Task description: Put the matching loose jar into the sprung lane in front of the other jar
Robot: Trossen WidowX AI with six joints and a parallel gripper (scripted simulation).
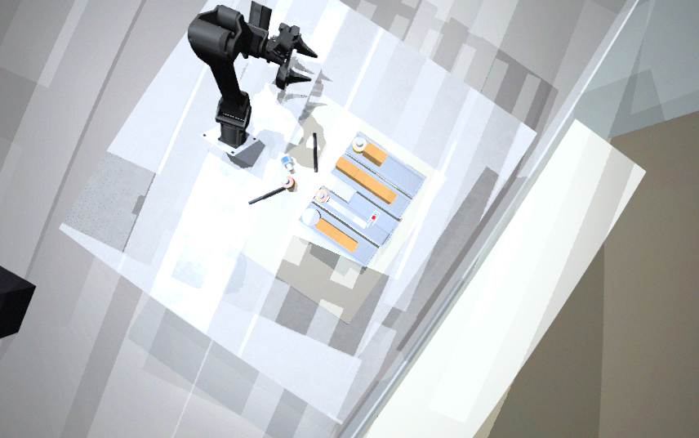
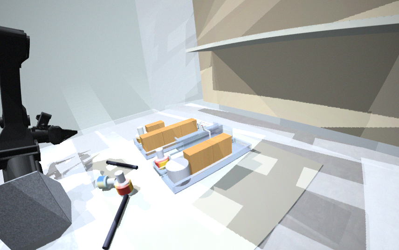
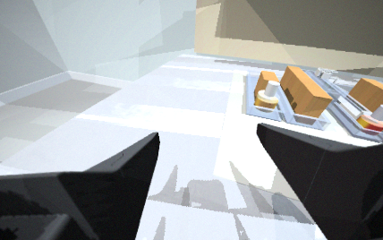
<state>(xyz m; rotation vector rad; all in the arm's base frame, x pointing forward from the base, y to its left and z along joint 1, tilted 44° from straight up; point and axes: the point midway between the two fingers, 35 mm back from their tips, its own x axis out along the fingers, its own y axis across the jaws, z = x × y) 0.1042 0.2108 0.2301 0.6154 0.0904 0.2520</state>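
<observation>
My gripper tip is now 190 mm short of the grey cylinder, 440 mm to the left of it and 80 mm above it. Round my gripper tip: red mark 380 mm ahead, 350 mm to the right, 40 mm below; then sprung lane 340 mm ahead, 350 mm to the right, 90 mm below.
</observation>
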